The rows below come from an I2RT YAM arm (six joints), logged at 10 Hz.
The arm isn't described. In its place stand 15 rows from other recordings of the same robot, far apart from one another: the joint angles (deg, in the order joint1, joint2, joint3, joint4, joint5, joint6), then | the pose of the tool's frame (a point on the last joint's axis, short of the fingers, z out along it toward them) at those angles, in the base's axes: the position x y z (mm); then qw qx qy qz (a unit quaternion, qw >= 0).
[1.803 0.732 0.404 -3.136 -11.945 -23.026] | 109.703 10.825 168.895 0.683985 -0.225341 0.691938 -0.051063
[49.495 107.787 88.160 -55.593 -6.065 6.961] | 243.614 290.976 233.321 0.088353 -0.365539 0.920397 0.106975
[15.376 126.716 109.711 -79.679 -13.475 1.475] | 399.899 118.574 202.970 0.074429 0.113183 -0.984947 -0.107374
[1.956 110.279 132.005 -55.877 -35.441 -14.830] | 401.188 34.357 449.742 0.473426 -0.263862 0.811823 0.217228
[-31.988 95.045 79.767 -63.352 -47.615 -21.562] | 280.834 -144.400 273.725 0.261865 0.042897 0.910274 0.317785
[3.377 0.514 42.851 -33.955 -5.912 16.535] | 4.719 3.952 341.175 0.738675 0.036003 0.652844 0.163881
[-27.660 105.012 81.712 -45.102 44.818 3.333] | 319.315 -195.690 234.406 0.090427 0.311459 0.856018 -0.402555
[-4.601 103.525 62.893 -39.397 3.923 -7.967] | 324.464 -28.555 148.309 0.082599 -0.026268 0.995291 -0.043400
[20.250 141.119 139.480 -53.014 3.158 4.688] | 503.081 183.506 242.831 0.301988 -0.120659 0.944803 0.039889
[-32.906 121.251 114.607 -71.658 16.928 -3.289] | 354.680 -241.852 264.633 0.050327 0.265991 0.947444 -0.170489
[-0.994 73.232 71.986 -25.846 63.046 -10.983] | 269.737 -36.417 379.885 0.395850 0.208482 0.748165 -0.489987
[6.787 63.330 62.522 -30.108 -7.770 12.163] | 238.813 33.269 349.810 0.475514 0.007336 0.868607 0.139121
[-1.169 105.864 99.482 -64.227 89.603 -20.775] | 366.164 -43.078 329.807 0.014888 0.002144 -0.709411 0.704635
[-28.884 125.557 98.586 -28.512 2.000 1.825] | 420.718 -233.514 180.345 0.284507 0.257823 0.919378 -0.085601
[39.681 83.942 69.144 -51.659 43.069 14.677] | 234.310 162.809 279.779 0.332952 -0.124020 0.905252 -0.232984
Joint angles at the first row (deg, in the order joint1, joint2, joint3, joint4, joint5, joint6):
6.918 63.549 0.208 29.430 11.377 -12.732
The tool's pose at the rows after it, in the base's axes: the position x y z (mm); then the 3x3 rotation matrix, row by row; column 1 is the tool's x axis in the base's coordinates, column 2 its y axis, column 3 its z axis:
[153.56, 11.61, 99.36], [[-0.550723, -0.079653, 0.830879], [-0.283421, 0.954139, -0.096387], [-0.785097, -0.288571, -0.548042]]
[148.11, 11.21, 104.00], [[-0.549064, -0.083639, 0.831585], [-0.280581, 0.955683, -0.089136], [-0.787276, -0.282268, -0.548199]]
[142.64, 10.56, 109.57], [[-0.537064, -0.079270, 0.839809], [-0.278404, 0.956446, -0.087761], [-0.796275, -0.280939, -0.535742]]
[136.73, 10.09, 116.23], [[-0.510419, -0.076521, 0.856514], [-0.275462, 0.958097, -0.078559], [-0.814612, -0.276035, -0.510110]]
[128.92, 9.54, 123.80], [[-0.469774, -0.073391, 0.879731], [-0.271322, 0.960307, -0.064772], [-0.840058, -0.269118, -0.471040]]
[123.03, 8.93, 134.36], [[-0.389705, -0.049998, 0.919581], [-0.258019, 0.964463, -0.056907], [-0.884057, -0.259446, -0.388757]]
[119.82, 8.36, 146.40], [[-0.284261, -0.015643, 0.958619], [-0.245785, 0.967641, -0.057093], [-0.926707, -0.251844, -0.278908]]
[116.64, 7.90, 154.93], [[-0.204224, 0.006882, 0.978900], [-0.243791, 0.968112, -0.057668], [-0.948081, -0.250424, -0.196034]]
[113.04, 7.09, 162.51], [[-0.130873, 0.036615, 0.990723], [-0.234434, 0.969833, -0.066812], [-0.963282, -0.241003, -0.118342]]
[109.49, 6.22, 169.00], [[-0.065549, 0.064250, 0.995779], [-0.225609, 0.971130, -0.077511], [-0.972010, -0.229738, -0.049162]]
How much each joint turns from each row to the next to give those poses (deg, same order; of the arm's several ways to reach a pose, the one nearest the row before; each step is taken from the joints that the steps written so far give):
-0.001 -3.061 0.001 -3.127 -0.088 0.066
0.003 -6.468 -0.002 -6.423 -0.413 0.176
0.000 -6.887 0.000 -6.013 -0.022 0.044
-0.004 -7.778 0.001 -5.965 -0.419 -0.002
0.004 -9.793 -0.001 -7.103 -0.630 -0.020
-0.002 -9.403 0.023 -4.092 -0.177 0.217
-0.003 -6.815 0.000 -0.041 0.281 -0.044
0.023 -4.938 0.000 0.024 0.198 -0.459
0.003 -4.565 0.000 0.003 0.616 0.001
-0.026 -3.915 0.000 0.129 0.629 0.021

